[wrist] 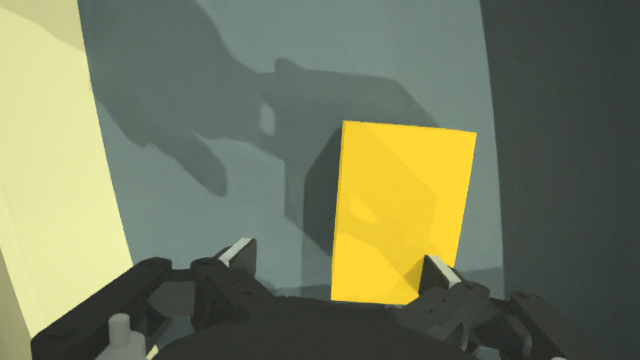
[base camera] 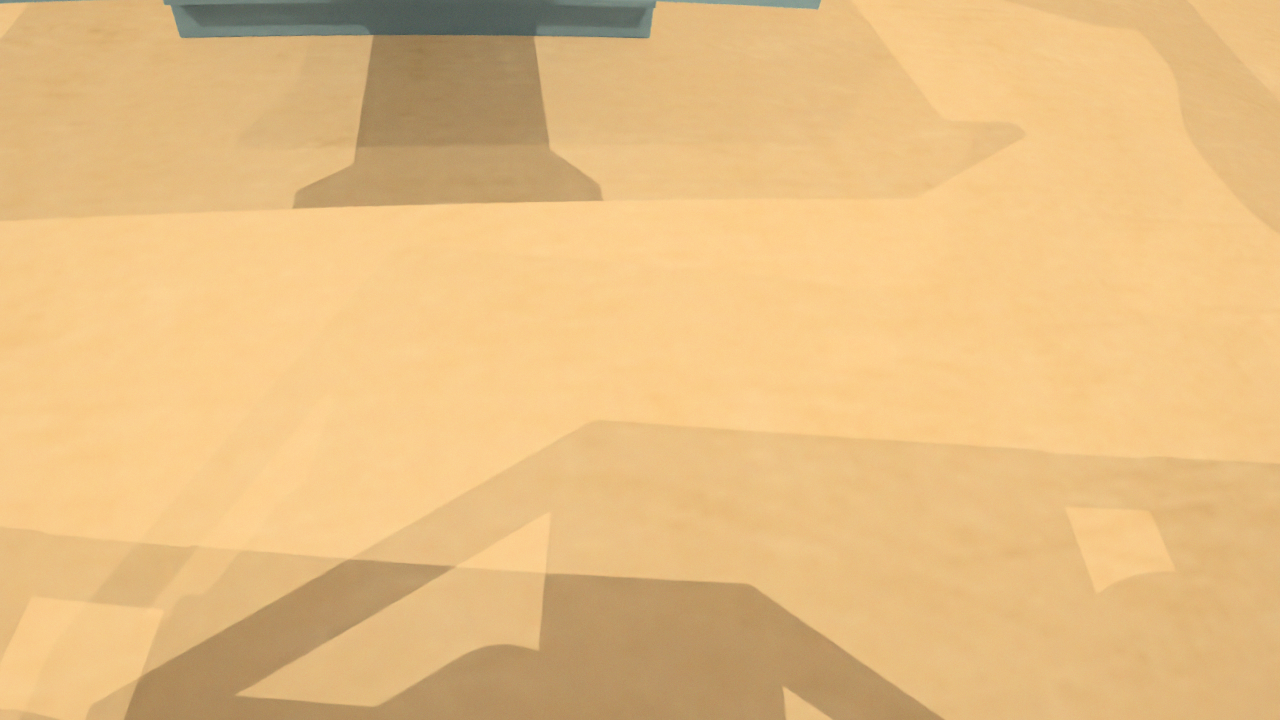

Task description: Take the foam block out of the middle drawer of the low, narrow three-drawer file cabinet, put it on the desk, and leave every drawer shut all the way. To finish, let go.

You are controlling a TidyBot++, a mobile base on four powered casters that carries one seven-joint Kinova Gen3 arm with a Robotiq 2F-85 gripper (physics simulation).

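Places are measured from the arm's base along level axes (x ahead, y up, z right), in millimetres.
Pixels of known places: gripper, between the fingertips: (wrist: 337,264).
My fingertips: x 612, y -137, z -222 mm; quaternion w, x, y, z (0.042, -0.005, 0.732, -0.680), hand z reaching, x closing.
Observation:
Ahead of a thing's pixels: the offset from my fingertips to its top centre. "spot": to the spot under its first point. Level surfaces: height alone.
A yellow foam block {dx -28, dy +9, dz +27 mm} (wrist: 390,200) lies on the grey-blue drawer floor {dx +75, dy -43, dz +69 mm} (wrist: 200,220) in the wrist view, right of centre. My gripper (wrist: 337,264) is open with nothing between its fingers. Its right fingertip overlaps the block's lower right corner in the view, and its left fingertip is well to the left of the block. Whether the right finger touches the block I cannot tell. In the base camera view, a teal drawer front with a handle {spot: dx +166, dy -244, dz +45 mm} (base camera: 411,19) shows in part at the top edge.
A pale yellow surface {spot: dx +178, dy +3, dz +57 mm} (wrist: 45,150) runs along the left of the wrist view. A dark drawer wall (wrist: 565,150) stands on the right. The wooden floor {dy -260 mm} (base camera: 626,313) carries several shadows in the base camera view.

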